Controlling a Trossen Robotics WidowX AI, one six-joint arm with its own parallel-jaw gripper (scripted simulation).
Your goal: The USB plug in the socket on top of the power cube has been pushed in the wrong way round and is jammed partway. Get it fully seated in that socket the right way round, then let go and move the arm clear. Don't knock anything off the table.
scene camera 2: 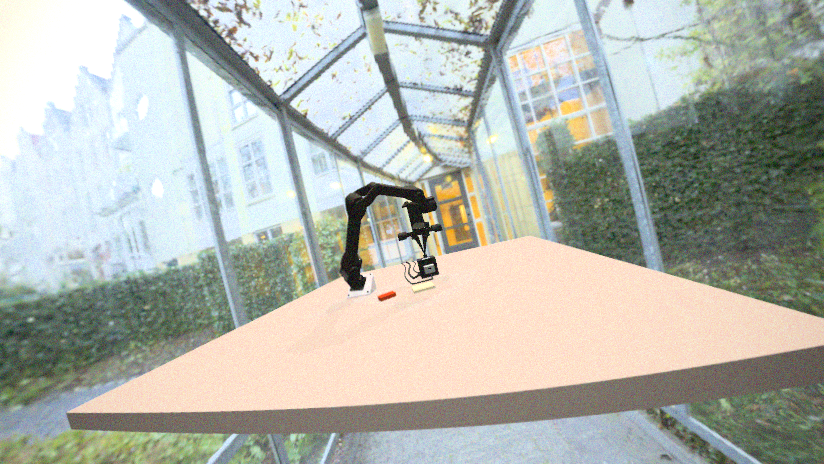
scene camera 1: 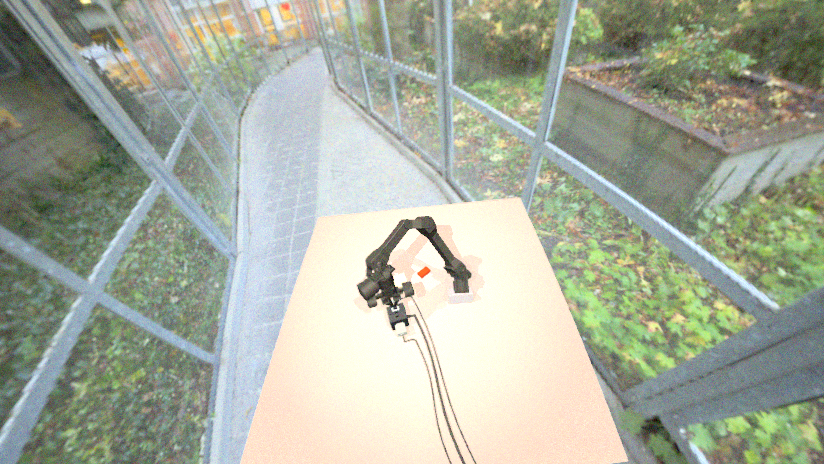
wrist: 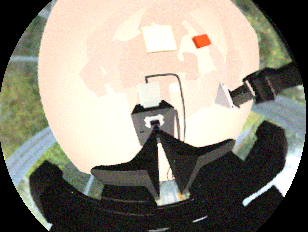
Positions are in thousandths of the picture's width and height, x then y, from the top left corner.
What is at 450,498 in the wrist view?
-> A dark power cube.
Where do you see a pale flat pad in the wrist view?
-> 508,166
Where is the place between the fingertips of my gripper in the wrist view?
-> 511,575
